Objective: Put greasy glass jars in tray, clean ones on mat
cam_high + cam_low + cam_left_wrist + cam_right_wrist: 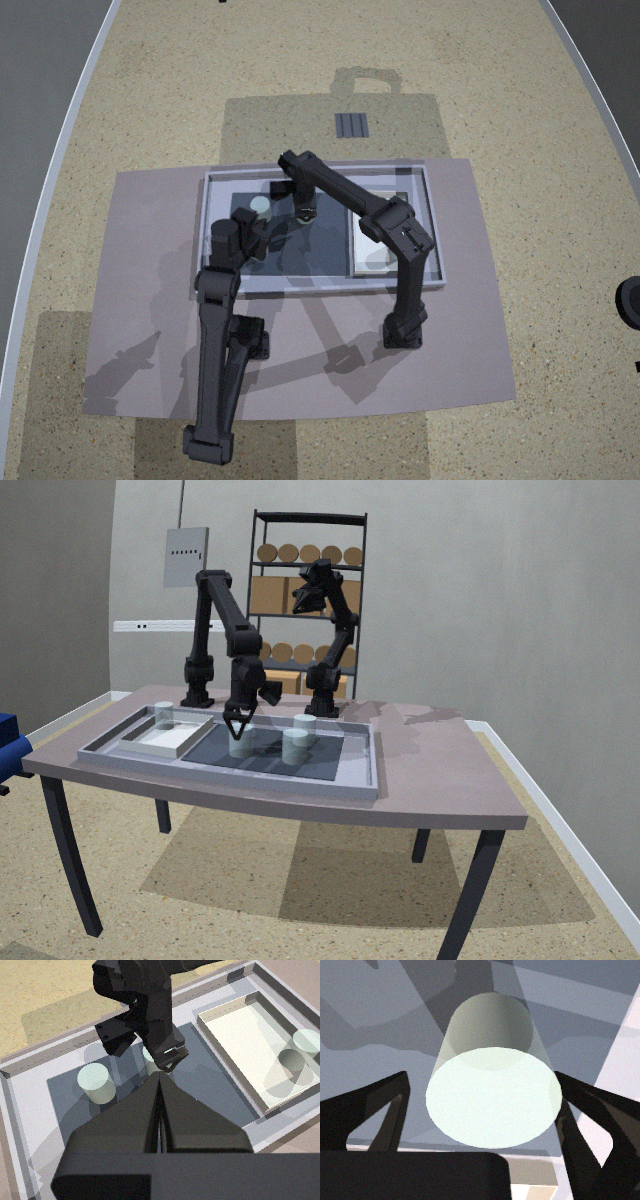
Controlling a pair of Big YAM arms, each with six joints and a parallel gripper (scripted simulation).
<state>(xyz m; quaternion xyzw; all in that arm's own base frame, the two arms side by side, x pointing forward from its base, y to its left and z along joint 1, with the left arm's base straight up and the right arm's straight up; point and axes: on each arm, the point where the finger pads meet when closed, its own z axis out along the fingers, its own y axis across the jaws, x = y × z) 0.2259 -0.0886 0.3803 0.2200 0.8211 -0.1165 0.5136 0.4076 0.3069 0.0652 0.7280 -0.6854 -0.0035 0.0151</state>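
The grey basin is 60 mm below my right hand, 40 mm to the right of it and 40 mm behind it. From my right hand the other things lie so: dark drying mat (70 mm to the left, 60 mm below, 50 mm behind); white tray (250 mm to the right, 70 mm behind, 60 mm below).
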